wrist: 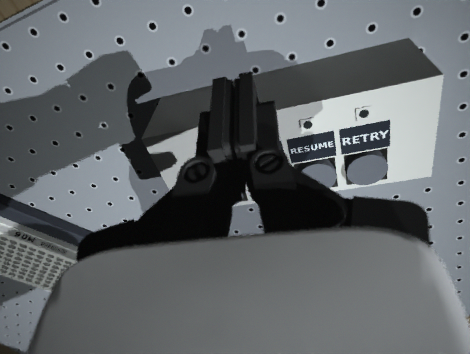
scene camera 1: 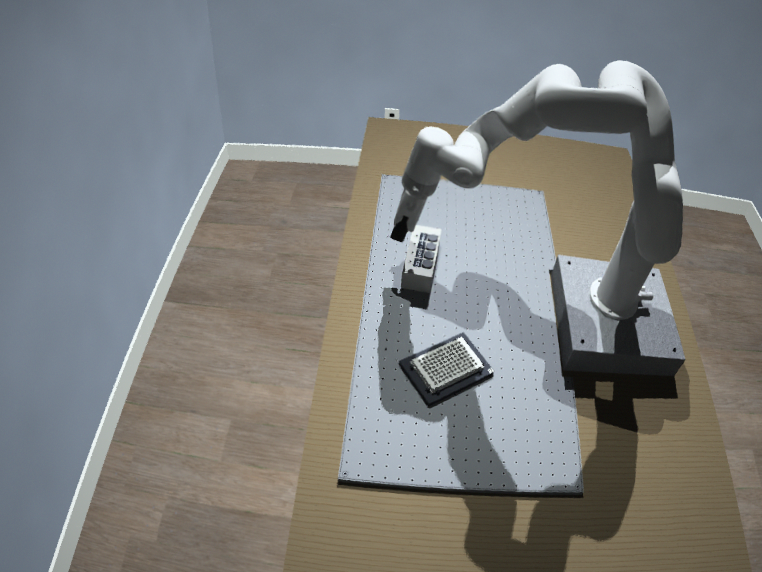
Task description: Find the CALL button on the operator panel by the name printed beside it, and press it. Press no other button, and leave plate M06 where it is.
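Frame: origin at the arm's base, x ahead, y left, z up, level; millimetres.
Where they show: gripper, fingertip midpoint: (wrist: 240, 101) (scene camera 1: 397, 238); arm's base, link origin: (scene camera 1: 613, 299).
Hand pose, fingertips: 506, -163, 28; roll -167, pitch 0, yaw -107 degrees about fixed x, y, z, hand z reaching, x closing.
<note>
Each offset is from my fingertips to the centre of the thing, as dx, dy, dz. Level surfaces: height alone.
The white operator panel @(-62, +2, -59) (scene camera 1: 418, 281) (wrist: 412, 125) is a raised box with a row of four round grey buttons. In the wrist view the RESUME button @(-83, -8, -34) (wrist: 320, 175) and RETRY button @(-89, -37, -34) (wrist: 366, 168) show under their printed names. My gripper and its fingers cover the panel's left part there, so the CALL name and button do not show. In the scene view the names are too small to read. My gripper (scene camera 1: 398, 237) (wrist: 240, 101) is shut and empty, above the panel's far left edge in the scene view. Plate M06 @(-95, +305, -67) (scene camera 1: 447, 364) (wrist: 30, 257) lies flat, apart from the panel.
Plate M06 sits on a dark base @(-95, +305, -76) (scene camera 1: 432, 398) (wrist: 45, 218) nearer the scene camera than the panel. Both stand on the grey perforated board (scene camera 1: 393, 455) (wrist: 310, 65) on the wooden table @(dz -99) (scene camera 1: 320, 492). The robot's grey mounting block (scene camera 1: 658, 335) is at the right.
</note>
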